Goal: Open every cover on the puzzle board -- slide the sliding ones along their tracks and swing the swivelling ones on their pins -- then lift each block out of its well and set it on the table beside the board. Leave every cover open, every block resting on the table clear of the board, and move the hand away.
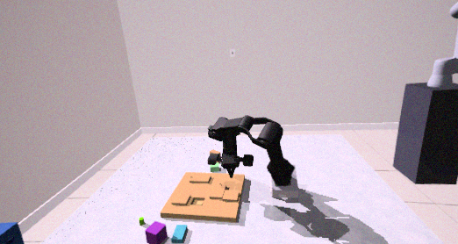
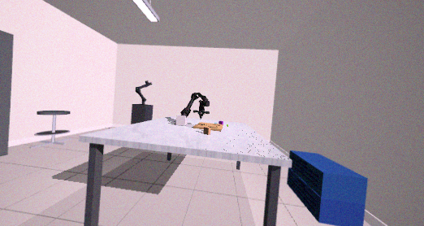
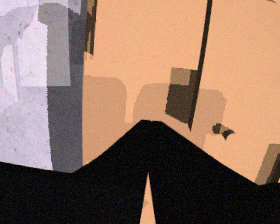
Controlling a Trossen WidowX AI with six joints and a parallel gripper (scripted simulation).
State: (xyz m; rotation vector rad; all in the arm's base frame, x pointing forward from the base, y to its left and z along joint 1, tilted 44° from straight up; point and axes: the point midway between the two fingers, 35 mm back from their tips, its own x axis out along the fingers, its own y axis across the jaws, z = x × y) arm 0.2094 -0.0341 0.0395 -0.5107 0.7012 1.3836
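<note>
My gripper tip is now 100 mm short of the tan wooden puzzle board, 60 mm above it and 10 mm to the left of it.
</note>
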